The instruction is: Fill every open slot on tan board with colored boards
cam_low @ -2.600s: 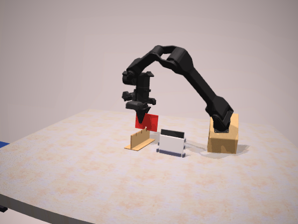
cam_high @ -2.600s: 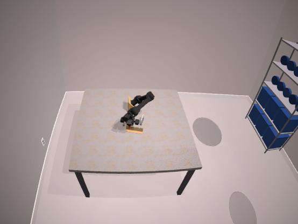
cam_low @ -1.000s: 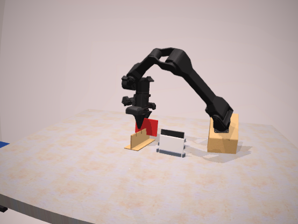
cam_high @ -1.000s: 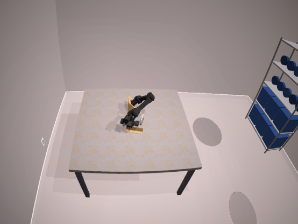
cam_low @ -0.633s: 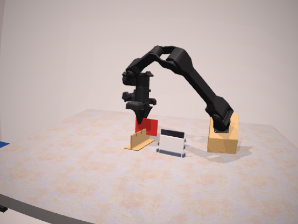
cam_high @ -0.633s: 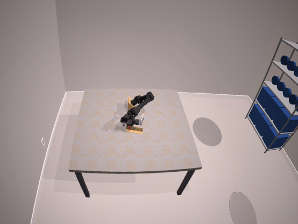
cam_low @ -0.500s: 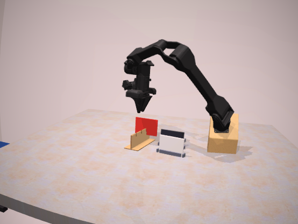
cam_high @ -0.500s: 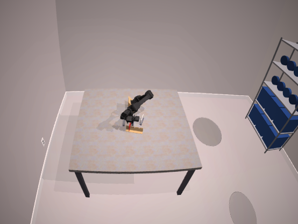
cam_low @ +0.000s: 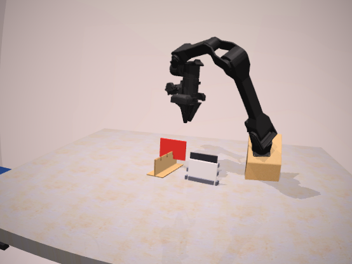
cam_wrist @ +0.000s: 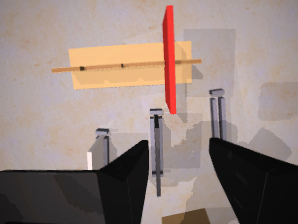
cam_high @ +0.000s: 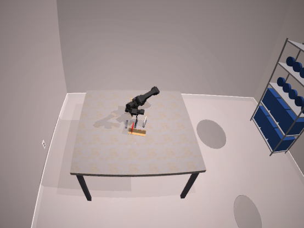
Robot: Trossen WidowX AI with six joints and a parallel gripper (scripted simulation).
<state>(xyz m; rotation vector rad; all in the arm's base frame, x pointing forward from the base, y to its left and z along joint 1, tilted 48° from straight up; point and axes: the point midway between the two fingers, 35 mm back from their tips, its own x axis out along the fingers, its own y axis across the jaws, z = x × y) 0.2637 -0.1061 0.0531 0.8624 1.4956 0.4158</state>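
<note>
Right now the dark navy board is 7 cm behind my gripper tip, 3 cm to the left of it and 15 cm below it. The rest, counted from my gripper tip: red board: 5 cm ahead, 2 cm to the right, 12 cm below; white board: 7 cm behind, 13 cm to the left, 15 cm below; tan board: 6 cm ahead, 3 cm to the left, 14 cm below.
</note>
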